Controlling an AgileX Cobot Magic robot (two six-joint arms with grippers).
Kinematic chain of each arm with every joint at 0, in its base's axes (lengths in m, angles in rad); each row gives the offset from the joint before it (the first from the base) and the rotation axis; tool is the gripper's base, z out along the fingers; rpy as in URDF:
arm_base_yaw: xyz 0 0 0.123 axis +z
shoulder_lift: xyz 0 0 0 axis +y
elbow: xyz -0.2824 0 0.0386 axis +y
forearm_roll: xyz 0.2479 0 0.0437 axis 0.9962 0 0.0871
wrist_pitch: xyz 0 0 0 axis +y
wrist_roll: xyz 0.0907 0 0.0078 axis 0.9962 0 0.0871
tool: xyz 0 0 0 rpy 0 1.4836 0
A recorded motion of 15 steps. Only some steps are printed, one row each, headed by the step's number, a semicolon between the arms.
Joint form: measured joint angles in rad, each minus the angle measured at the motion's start. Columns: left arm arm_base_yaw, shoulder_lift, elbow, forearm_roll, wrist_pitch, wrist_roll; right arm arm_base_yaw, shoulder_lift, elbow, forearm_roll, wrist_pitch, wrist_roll.
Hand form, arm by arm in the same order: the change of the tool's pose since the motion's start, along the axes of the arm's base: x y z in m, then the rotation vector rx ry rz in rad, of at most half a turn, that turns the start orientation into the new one. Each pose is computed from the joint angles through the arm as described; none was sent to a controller.
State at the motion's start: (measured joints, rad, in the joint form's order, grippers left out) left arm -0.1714 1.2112 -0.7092 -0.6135 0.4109 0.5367; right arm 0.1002 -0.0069 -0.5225 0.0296 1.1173 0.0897
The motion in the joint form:
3: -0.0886 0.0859 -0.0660 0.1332 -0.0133 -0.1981; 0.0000 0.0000 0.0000 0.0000 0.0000 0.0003
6: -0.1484 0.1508 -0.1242 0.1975 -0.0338 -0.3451; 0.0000 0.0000 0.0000 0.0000 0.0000 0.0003
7: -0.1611 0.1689 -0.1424 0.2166 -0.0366 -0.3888; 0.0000 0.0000 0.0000 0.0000 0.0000 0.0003
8: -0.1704 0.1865 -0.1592 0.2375 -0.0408 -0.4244; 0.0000 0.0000 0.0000 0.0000 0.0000 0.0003
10: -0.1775 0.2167 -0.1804 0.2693 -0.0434 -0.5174; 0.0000 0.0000 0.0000 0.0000 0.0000 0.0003
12: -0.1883 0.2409 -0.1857 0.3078 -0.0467 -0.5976; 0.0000 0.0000 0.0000 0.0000 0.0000 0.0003
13: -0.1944 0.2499 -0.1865 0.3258 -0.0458 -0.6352; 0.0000 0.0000 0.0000 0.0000 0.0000 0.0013
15: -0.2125 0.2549 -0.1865 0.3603 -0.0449 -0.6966; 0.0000 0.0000 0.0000 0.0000 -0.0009 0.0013
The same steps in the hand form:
3: 0.0151 -0.0212 -0.0032 -0.0036 0.0510 -0.0015; 0.0000 0.0000 0.0000 0.0003 0.0000 -0.0001
6: 0.0279 -0.0390 -0.0030 -0.0391 0.0742 0.0216; 0.0000 0.0000 0.0000 0.0003 0.0000 -0.0001
7: 0.0318 -0.0433 -0.0027 -0.0503 0.0816 0.0322; 0.0000 0.0000 0.0000 0.0003 0.0000 -0.0001
8: 0.0358 -0.0468 -0.0027 -0.0550 0.0849 0.0403; 0.0000 0.0000 0.0000 0.0003 0.0000 -0.0001
10: 0.0422 -0.0501 -0.0054 -0.0836 0.1136 0.0857; 0.0000 0.0000 0.0000 0.0003 0.0000 -0.0001
12: 0.0452 -0.0533 -0.0112 -0.0942 0.1430 0.1170; 0.0000 0.0000 0.0000 0.0003 0.0000 -0.0001
13: 0.0457 -0.0549 -0.0139 -0.0985 0.1582 0.1303; 0.0000 0.0000 0.0000 0.0011 0.0001 -0.0006
15: 0.0443 -0.0590 -0.0157 -0.1040 0.1728 0.1416; 0.0000 0.0000 0.0001 0.0012 -0.0007 -0.0006

